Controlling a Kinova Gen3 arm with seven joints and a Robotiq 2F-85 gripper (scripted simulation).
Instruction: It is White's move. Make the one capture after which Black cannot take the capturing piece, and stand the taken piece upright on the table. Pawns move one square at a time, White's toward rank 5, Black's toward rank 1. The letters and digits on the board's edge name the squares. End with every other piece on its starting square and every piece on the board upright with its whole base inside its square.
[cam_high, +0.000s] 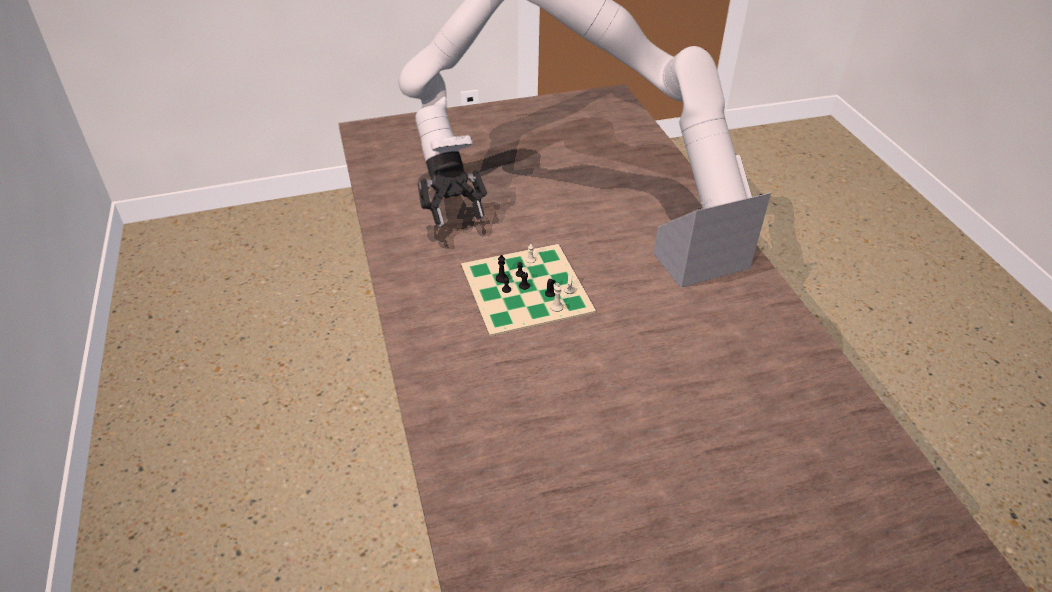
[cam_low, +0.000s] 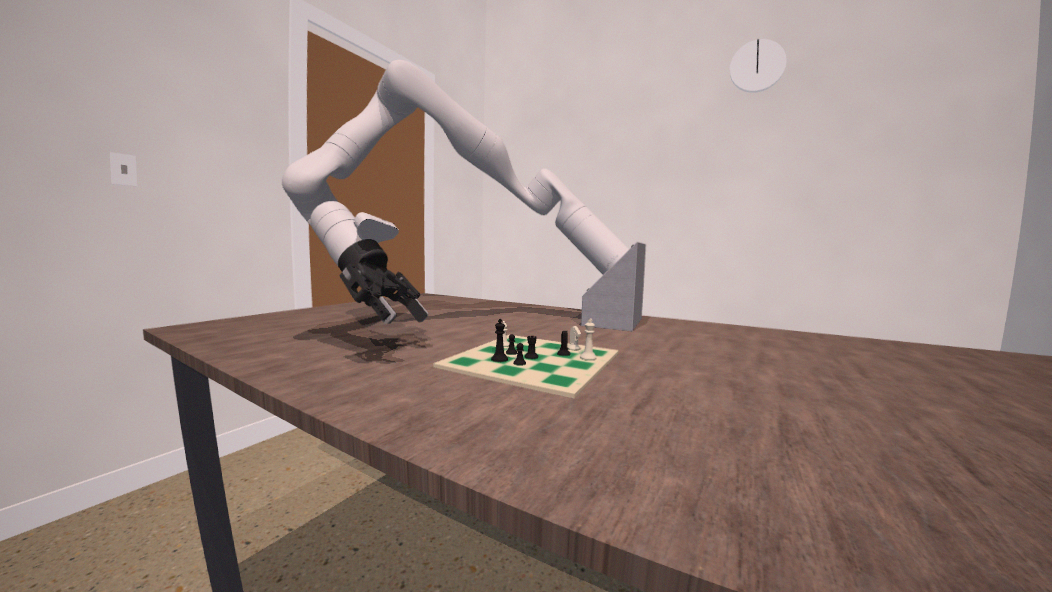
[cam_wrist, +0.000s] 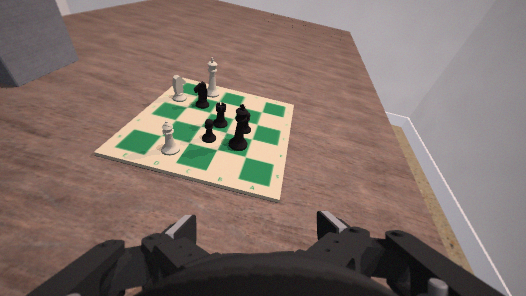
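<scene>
The white pawn lies 12 cm behind my hand, 11 cm to the left of it and 4 cm below it. Round my hand: cream chessboard: 19 cm to the left, 8 cm behind, 6 cm below; black king: 15 cm to the left, 4 cm behind, 3 cm below.
</scene>
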